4 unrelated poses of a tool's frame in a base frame.
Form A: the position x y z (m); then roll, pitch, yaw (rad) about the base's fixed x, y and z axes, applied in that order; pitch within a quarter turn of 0, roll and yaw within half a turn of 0.
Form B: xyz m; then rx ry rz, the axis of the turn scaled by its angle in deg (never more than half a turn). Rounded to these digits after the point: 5 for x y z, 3 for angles.
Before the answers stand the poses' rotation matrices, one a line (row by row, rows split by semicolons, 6 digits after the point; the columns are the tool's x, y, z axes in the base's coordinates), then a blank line. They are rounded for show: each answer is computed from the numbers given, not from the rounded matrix.
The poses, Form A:
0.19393, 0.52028, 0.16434, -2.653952, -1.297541, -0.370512
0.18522, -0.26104, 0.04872, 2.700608, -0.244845, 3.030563
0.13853, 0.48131, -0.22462, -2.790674, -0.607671, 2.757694
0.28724, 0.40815, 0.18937, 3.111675, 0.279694, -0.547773
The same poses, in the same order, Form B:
0.251555 0.100657 0.962595; -0.097717 -0.986854 0.128730; 0.962897 -0.126444 -0.238412
-0.964201 0.203031 -0.170572; 0.107497 0.887299 0.448491; 0.242406 0.414100 -0.877360
-0.761222 0.169727 -0.625886; 0.307488 0.944216 -0.117926; 0.570957 -0.282221 -0.770947
0.820512 -0.513505 -0.251143; -0.500550 -0.857605 0.118169; -0.276062 0.028751 -0.960710

0.19393, 0.52028, 0.16434, -134.767, -0.160, -104.768
0.18522, -0.26104, 0.04872, -13.564, -162.873, -37.677
0.13853, 0.48131, -0.22462, -19.263, -140.325, 16.152
0.28724, 0.40815, 0.18937, -169.166, 47.143, 24.509

